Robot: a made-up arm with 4 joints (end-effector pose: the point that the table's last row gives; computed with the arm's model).
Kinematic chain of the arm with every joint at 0, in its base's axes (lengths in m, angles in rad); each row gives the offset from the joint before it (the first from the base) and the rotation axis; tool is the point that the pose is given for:
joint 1: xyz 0 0 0.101 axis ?
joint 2: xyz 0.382 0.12 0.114 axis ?
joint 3: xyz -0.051 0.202 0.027 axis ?
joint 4: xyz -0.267 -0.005 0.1 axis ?
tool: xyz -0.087 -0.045 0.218
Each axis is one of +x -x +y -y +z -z.
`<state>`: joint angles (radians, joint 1 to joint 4).
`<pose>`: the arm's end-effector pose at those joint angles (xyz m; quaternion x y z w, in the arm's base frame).
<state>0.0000 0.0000 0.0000 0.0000</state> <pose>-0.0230 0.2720 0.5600 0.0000 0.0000 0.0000 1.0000</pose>
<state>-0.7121 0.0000 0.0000 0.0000</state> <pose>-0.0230 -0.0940 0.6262 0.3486 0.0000 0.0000 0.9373</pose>
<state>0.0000 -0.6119 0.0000 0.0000</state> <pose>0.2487 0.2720 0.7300 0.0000 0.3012 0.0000 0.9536</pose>
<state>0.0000 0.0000 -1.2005 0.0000</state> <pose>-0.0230 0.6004 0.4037 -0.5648 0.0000 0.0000 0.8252</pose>
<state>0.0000 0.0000 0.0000 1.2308</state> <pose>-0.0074 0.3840 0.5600 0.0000 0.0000 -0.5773 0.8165</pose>
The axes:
joint 1: -x
joint 2: -y
joint 3: +x
joint 4: -z

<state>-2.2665 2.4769 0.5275 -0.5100</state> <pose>0.5156 0.1888 0.3720 0.1571 -0.6712 -0.6846 0.2368</pose>
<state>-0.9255 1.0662 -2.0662 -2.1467</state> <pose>0.3369 0.4788 0.5256 -0.2553 0.3905 0.3952 0.7913</pose>
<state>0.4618 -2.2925 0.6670 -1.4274</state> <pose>0.7334 0.1262 0.2455 0.5359 0.5544 -0.1002 0.6288</pose>
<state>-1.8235 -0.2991 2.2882 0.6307</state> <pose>-0.0658 -0.0862 0.1571 -0.7867 -0.4092 -0.1104 0.4490</pose>
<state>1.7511 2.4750 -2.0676 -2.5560</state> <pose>0.6239 -0.0455 -0.5097 -0.9825 0.0261 -0.1470 0.1112</pose>
